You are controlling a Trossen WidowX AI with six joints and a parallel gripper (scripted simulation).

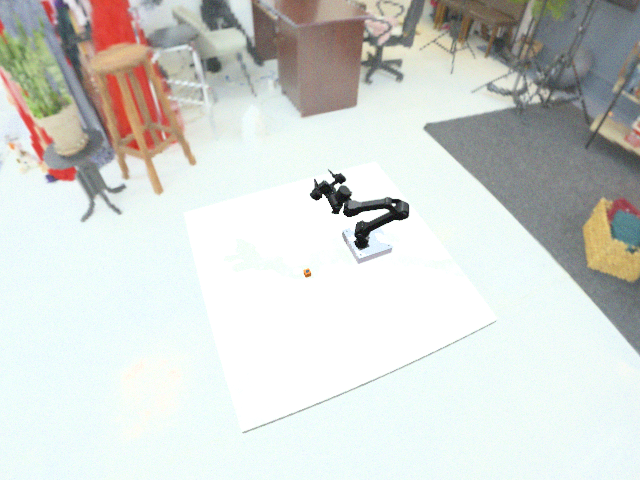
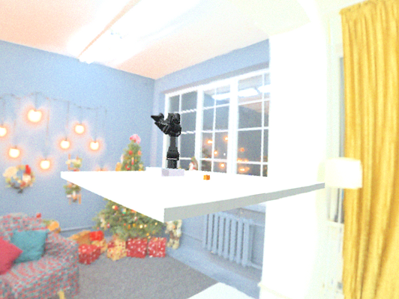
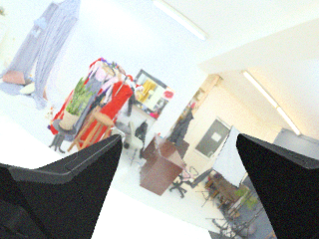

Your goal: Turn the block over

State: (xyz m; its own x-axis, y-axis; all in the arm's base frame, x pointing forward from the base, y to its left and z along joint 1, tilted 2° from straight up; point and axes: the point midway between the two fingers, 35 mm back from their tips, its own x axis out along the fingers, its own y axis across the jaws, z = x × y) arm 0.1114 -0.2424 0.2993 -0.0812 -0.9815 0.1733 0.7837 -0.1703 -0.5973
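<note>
The block is 220 mm ahead of my gripper tip, 280 mm to the left of it and 340 mm below it.
</note>
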